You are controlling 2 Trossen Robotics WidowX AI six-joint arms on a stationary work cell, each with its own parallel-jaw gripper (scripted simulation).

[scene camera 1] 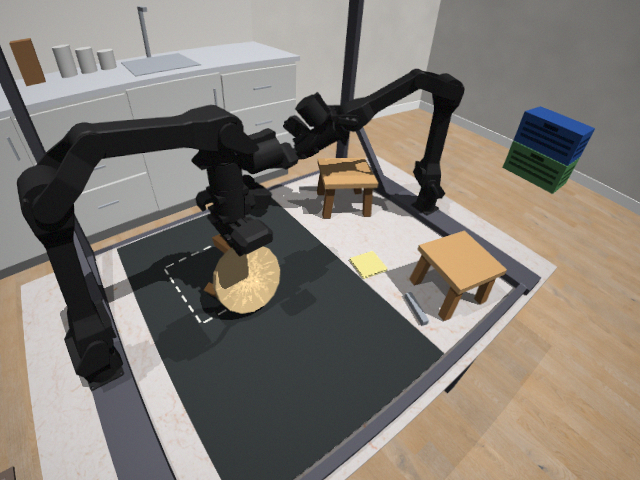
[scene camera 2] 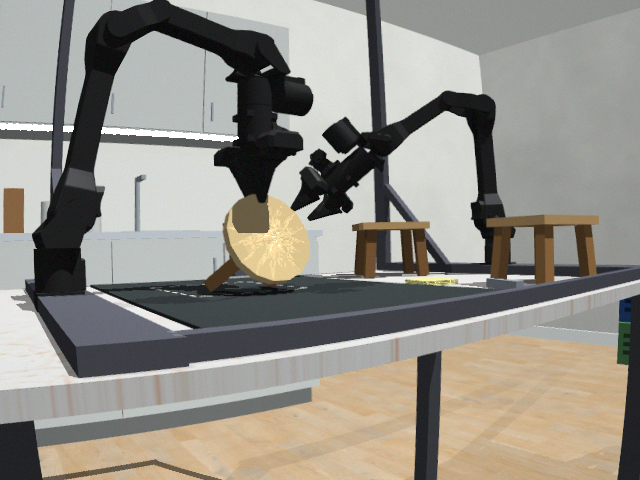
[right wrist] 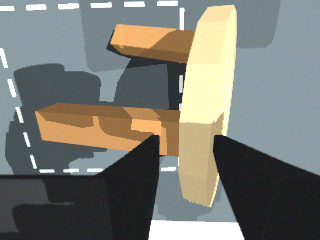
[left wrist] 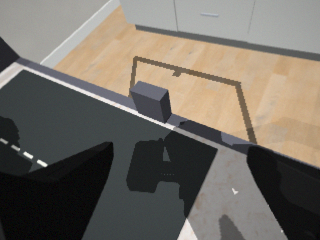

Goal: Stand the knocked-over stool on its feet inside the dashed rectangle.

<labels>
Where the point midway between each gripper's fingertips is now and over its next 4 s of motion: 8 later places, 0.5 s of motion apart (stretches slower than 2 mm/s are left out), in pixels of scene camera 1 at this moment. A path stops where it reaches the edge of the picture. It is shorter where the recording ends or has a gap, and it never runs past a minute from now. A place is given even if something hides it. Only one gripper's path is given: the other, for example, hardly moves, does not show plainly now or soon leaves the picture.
My right gripper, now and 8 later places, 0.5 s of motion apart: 236,250; 233,246; 231,243; 227,238; 223,233; 222,232; 218,228; 218,228; 216,228
</labels>
